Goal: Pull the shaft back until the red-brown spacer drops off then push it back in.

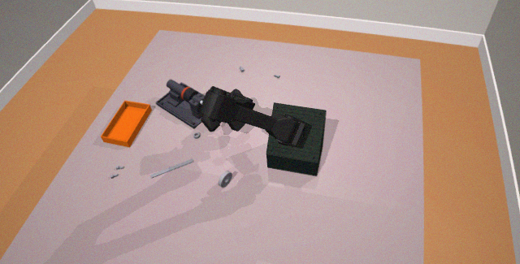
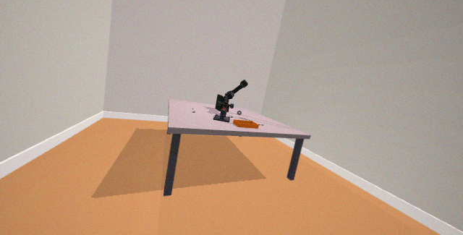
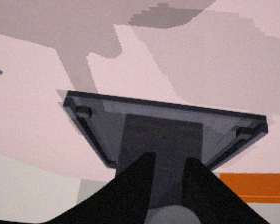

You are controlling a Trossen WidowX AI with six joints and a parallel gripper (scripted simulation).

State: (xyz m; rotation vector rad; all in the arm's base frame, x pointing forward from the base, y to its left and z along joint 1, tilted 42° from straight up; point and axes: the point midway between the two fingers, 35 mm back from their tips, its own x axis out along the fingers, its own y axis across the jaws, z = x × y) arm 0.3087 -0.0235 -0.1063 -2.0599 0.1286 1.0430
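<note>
The grey shaft is 50 mm ahead of my gripper tip, 20 mm to the right of it and 20 mm above it. Round my gripper tip: orange tray 350 mm ahead, 80 mm to the left, 50 mm below; red-brown spacer 130 mm ahead, 60 mm to the right, 20 mm above; small pin 60 mm behind, 140 mm to the right, 50 mm below.
</note>
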